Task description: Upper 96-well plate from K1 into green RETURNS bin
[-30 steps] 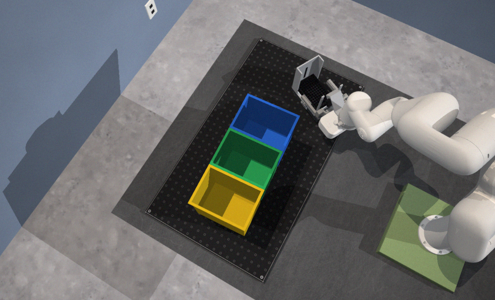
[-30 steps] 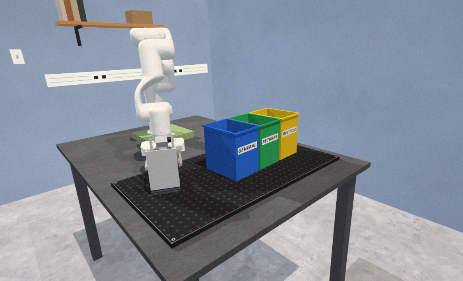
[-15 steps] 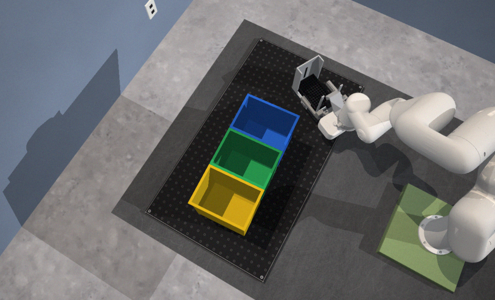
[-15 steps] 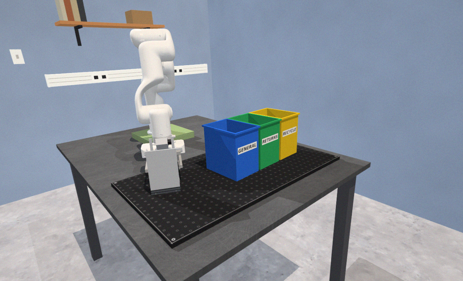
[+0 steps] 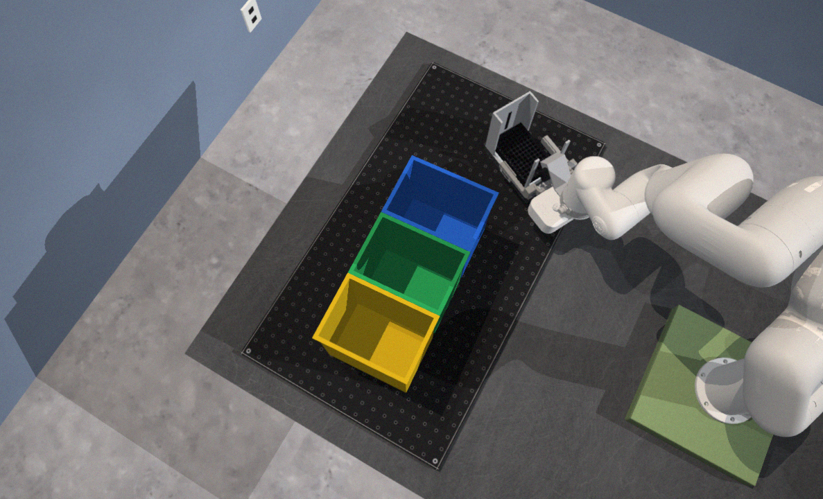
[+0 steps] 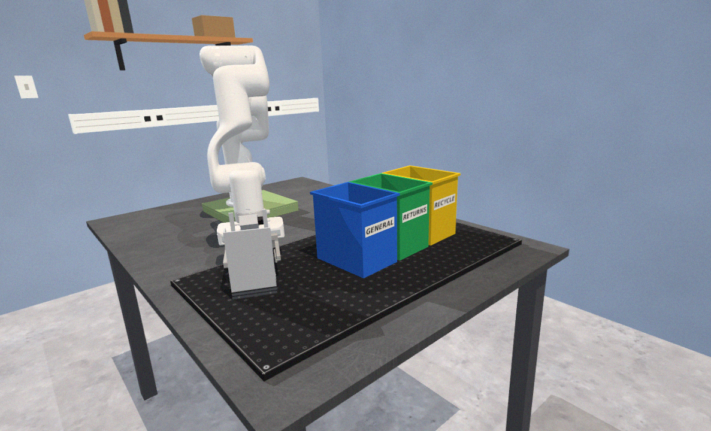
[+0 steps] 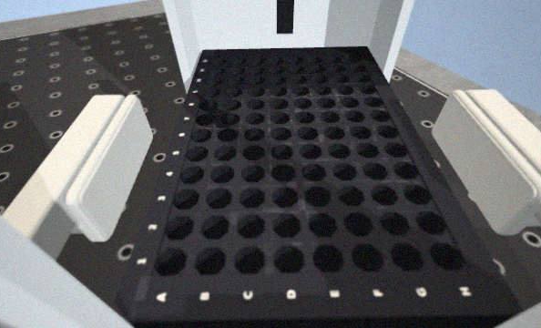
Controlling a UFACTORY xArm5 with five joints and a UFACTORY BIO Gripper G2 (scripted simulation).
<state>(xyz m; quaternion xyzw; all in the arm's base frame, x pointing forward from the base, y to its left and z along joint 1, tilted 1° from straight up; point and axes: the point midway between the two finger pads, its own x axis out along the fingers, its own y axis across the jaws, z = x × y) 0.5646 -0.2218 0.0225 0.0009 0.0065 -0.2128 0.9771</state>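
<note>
My gripper is now 20 mm short of the black 96-well plate, 10 mm to the left of it and 10 mm above it. Round my hand: blue general bin 80 mm ahead, 240 mm to the left, 40 mm above; then green returns bin 70 mm ahead, 370 mm to the left, 40 mm above; then white plate 20 mm ahead, 10 mm to the right, 30 mm below.
</note>
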